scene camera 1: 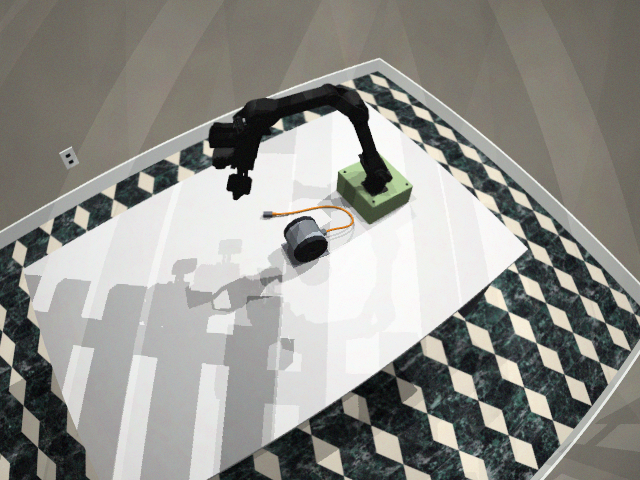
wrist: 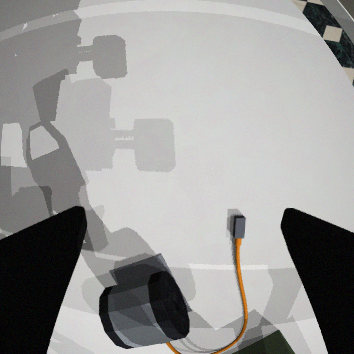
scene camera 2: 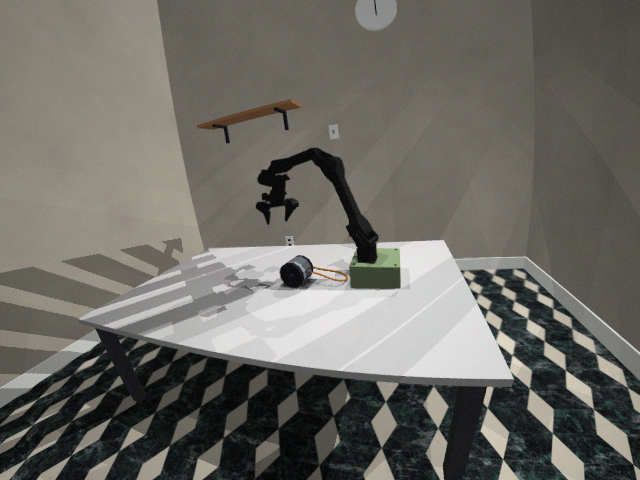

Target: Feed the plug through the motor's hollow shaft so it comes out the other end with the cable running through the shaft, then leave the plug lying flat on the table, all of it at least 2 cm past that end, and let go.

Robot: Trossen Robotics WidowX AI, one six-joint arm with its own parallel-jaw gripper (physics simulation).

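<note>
The small grey plug lies on the table beside the motor. Its orange cable curves in a loop back to the motor's side. The motor, a grey cylinder with black ends, lies on its side; the opening of its shaft is too dark to make out. My gripper is open and empty, pointing down high above the table. In the wrist view the plug shows between the fingers, nearer the right one, far below them.
The green base block of the arm stands right of the motor, close to the cable's loop. The white table carries shadows of the arm. A wall shelf is behind the arm.
</note>
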